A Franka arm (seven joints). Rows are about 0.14 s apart.
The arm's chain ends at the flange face. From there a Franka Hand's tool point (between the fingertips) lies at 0.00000 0.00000 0.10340 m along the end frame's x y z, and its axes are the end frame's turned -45 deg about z.
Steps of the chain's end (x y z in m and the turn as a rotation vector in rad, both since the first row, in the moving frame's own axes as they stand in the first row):
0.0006, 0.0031, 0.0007, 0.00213, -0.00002, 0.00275
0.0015, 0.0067, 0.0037, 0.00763, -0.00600, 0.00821
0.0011, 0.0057, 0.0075, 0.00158, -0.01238, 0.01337
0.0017, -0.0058, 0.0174, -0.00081, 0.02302, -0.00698
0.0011, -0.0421, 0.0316, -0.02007, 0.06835, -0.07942
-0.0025, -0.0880, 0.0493, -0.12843, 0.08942, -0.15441
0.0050, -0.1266, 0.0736, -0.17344, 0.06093, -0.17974
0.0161, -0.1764, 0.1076, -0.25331, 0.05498, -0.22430
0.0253, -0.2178, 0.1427, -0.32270, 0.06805, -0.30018
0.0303, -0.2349, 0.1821, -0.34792, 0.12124, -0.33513
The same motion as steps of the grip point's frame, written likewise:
-0.0016, 0.0025, 0.0007, 0.00152, 0.00149, 0.00275
-0.0036, 0.0048, 0.0037, 0.00964, 0.00115, 0.00821
-0.0040, 0.0038, 0.0075, 0.00987, -0.00764, 0.01337
0.0069, -0.0012, 0.0174, -0.01685, 0.01570, -0.00698
0.0343, -0.0227, 0.0313, -0.06252, 0.03414, -0.07942
0.0589, -0.0480, 0.0480, -0.15404, -0.02758, -0.15441
0.0865, -0.0683, 0.0719, -0.16572, -0.07956, -0.17974
0.1244, -0.0896, 0.1042, -0.21799, -0.14024, -0.22430
0.1581, -0.1057, 0.1372, -0.27630, -0.18006, -0.30018
0.1773, -0.1091, 0.1752, -0.33175, -0.16029, -0.33513

